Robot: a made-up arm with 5 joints. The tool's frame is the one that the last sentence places.
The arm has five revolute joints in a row. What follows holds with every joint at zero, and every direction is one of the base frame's. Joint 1 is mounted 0.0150 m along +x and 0.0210 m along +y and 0.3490 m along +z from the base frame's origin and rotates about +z. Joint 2 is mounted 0.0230 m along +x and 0.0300 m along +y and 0.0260 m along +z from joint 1 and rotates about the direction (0, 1, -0.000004). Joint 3 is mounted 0.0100 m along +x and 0.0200 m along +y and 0.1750 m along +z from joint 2 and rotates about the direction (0, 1, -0.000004). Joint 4 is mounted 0.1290 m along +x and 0.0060 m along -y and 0.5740 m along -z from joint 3 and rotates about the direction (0, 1, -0.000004). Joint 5 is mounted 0.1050 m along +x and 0.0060 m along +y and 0.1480 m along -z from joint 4 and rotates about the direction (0, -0.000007, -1). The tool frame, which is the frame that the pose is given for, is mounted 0.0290 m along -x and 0.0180 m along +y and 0.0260 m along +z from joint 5; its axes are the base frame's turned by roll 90.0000, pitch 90.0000 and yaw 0.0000 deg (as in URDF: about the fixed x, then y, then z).
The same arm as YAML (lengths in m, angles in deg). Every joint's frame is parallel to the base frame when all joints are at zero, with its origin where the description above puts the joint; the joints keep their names.
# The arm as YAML. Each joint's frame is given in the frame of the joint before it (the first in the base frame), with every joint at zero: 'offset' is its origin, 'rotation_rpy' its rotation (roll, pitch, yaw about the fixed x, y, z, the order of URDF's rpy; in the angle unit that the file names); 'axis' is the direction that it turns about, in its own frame. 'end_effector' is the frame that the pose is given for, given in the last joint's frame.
length_unit: m
angle_unit: deg
chain:
  - id: joint 1
    offset: [0.015, 0.021, 0.349]
    rotation_rpy: [0.0, 0.0, 0.0]
    axis: [0.0, 0.0, 1.0]
  - id: joint 2
    offset: [0.023, 0.03, 0.026]
    rotation_rpy: [0.0, 0.0, 0.0]
    axis: [0.0, 1.0, 0.0]
  - id: joint 3
    offset: [0.01, 0.02, 0.175]
    rotation_rpy: [0.0, 0.0, 0.0]
    axis: [0.0, 1.0, 0.0]
  - id: joint 4
    offset: [0.129, -0.006, -0.574]
    rotation_rpy: [0.0, 0.0, 0.0]
    axis: [0.0, 1.0, 0.0]
  - id: joint 5
    offset: [0.105, 0.006, -0.148]
    rotation_rpy: [0.0, 0.0, 0.0]
    axis: [0.0, 0.0, -1.0]
end_effector:
  offset: [-0.029, 0.018, 0.026]
  rotation_rpy: [90.0, 90.0, 0.0]

